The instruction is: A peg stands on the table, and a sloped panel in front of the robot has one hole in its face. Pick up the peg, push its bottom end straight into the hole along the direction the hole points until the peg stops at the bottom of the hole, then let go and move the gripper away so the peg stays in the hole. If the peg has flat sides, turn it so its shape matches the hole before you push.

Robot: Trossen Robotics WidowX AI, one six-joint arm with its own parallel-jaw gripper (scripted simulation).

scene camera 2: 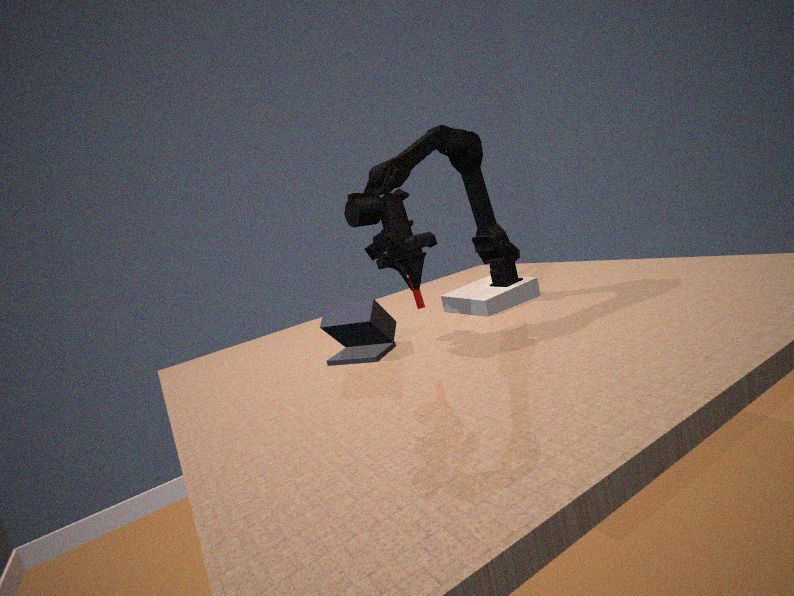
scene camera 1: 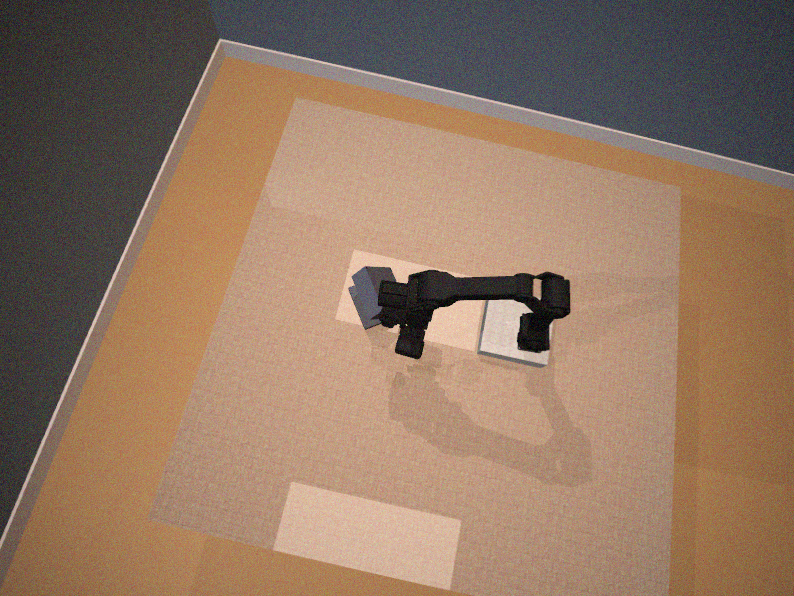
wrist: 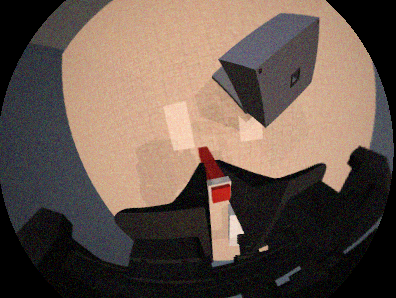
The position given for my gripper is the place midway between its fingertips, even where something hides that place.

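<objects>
There is a red peg (wrist: 219, 186) here, and it is held by my gripper (scene camera 2: 415, 290).
</objects>
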